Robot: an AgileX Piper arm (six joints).
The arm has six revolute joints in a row. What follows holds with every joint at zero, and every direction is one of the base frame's. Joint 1 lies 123 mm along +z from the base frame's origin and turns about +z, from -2.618 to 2.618 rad. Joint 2 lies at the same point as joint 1 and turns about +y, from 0 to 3.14 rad. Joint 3 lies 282.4 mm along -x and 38.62 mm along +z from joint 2 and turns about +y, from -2.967 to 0 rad. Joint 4 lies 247.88 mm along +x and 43.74 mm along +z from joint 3 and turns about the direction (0.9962, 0, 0.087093), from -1.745 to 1.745 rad. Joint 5 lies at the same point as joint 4 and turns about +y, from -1.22 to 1.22 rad. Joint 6 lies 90.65 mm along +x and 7.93 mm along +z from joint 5 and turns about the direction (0.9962, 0, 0.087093), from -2.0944 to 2.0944 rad. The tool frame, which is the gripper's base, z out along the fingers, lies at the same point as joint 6; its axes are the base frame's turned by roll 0, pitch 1.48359 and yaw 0 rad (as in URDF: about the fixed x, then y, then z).
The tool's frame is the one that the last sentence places.
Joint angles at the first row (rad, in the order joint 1, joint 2, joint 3, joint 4, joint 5, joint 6):
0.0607, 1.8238, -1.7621, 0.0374, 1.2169, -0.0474
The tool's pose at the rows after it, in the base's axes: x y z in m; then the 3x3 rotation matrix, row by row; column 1 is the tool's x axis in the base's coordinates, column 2 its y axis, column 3 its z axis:
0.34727 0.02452 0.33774; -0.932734 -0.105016 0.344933; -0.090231 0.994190 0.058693; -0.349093 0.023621 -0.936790
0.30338 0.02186 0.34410; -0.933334 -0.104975 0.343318; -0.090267 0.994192 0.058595; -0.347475 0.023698 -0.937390
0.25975 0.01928 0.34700; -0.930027 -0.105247 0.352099; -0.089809 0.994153 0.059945; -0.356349 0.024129 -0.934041
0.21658 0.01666 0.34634; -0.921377 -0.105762 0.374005; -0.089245 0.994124 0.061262; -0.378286 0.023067 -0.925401
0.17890 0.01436 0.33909; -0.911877 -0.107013 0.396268; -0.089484 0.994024 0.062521; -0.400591 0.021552 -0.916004
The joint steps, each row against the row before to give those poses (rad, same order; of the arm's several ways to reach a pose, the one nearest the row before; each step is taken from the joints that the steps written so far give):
-0.0001, -0.1561, 0.1789, 0.0028, 0.0013, 0.0000
0.0001, -0.1559, 0.1577, 0.0000, -0.0001, 0.0000
-0.0001, -0.1554, 0.1449, 0.0008, 0.0011, 0.0000
0.0001, -0.1587, 0.1361, 0.0000, -0.0010, 0.0000
-0.0001, -0.1445, 0.1268, 0.0000, -0.0065, -0.0011

